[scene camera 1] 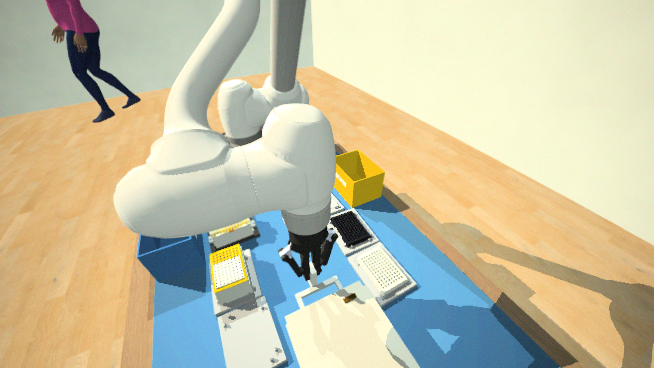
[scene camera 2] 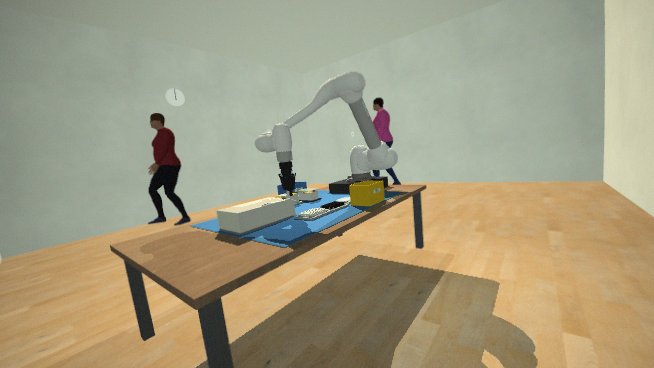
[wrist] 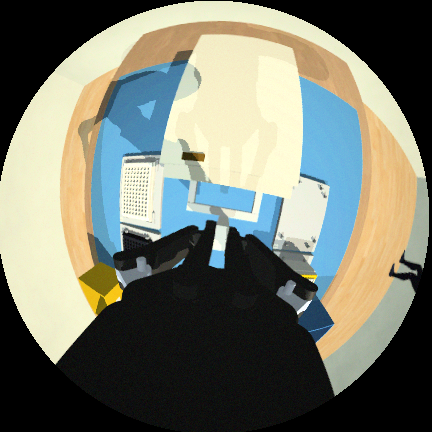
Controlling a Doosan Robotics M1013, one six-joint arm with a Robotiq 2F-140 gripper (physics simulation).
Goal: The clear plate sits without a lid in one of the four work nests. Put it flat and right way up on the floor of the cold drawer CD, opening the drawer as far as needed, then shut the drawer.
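Places are measured from the arm's base along level axes (x back, y right, z up), in metres.
Where they show: gripper, fingertip midpoint: [scene camera 1: 312, 283] [wrist: 222, 223]; arm's base at its link origin: [scene camera 1: 245, 141] [scene camera 2: 361, 179].
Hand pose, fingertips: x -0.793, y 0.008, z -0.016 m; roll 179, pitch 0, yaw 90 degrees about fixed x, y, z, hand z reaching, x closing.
Things, the pixels of their top centre, and the offset from my fingertips. "spot": a spot on its surface instead.
- white frame handle at a spot on its surface: [wrist: 244, 215] spot: dx -0.021, dy +0.031, dz +0.015 m
- white welled plate at its top centre: [wrist: 134, 190] [scene camera 1: 381, 267] [scene camera 2: 312, 210] dx -0.029, dy -0.197, dz -0.035 m
- bare nest at its top centre: [wrist: 306, 216] [scene camera 1: 248, 336] dx -0.031, dy +0.178, dz -0.039 m
- yellow-and-white rack at its top centre: [scene camera 1: 227, 265] dx +0.139, dy +0.182, dz +0.016 m
The cream cabinet of cold drawer CD [scene camera 1: 345, 335] [scene camera 2: 255, 216] [wrist: 230, 100] stands on the blue mat. Its drawer front [wrist: 177, 172] sits against the body, with no gap that I can make out. A white frame handle [scene camera 1: 326, 284] [wrist: 244, 215] sticks out from the front. My gripper [scene camera 1: 313, 279] [scene camera 2: 289, 194] [wrist: 222, 223] points down, shut and empty, with its tips at the outer bar of the handle; whether they touch it is unclear. The clear plate does not show clearly in any view, and the inside of the drawer is hidden.
A white welled plate [scene camera 1: 382, 270] [wrist: 137, 192] and a black one [scene camera 1: 351, 227] [wrist: 135, 240] sit in nests on one side. A bare nest [scene camera 1: 250, 335] [wrist: 303, 212] and a yellow-and-white rack [scene camera 1: 229, 270] are opposite. Yellow [scene camera 1: 367, 190] [scene camera 2: 367, 194] and blue bins [scene camera 1: 172, 262] stand farther back.
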